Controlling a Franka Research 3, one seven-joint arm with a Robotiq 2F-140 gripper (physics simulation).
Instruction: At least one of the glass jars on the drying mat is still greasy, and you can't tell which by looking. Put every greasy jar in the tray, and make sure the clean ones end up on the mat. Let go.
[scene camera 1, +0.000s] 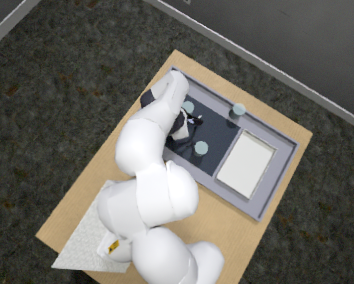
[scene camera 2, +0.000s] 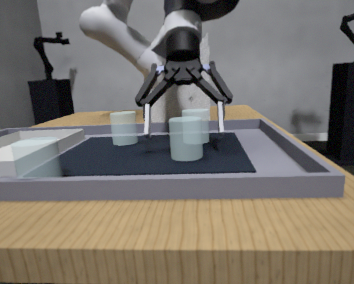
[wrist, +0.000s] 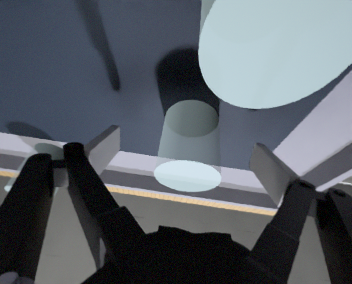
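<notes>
Several pale glass jars show. One jar (scene camera 1: 188, 106) (scene camera 2: 180, 147) (wrist: 187, 176) stands upright on the dark mat (scene camera 1: 220, 132) (scene camera 2: 120, 162) (wrist: 45, 60) near its far edge. A second jar (scene camera 2: 202, 120) (wrist: 275, 50) stands behind it in scene camera 2, hidden under the arm in scene camera 1. A third jar (scene camera 1: 201, 148) (scene camera 2: 124, 128) stands on the mat. A fourth jar (scene camera 1: 239, 110) (scene camera 2: 37, 157) stands beside the mat's corner, by the far rim. My gripper (scene camera 2: 184, 132) (wrist: 186, 146) is open and empty, its tips above the mat near the first two jars. The white tray (scene camera 1: 260, 138) is empty.
A grey raised rim (scene camera 1: 240, 212) (scene camera 2: 175, 186) surrounds the mat and white tray on the wooden table (scene camera 1: 75, 215) (scene camera 2: 175, 225). My arm (scene camera 1: 140, 145) covers the mat's left part in scene camera 1. Grease cannot be seen on any jar.
</notes>
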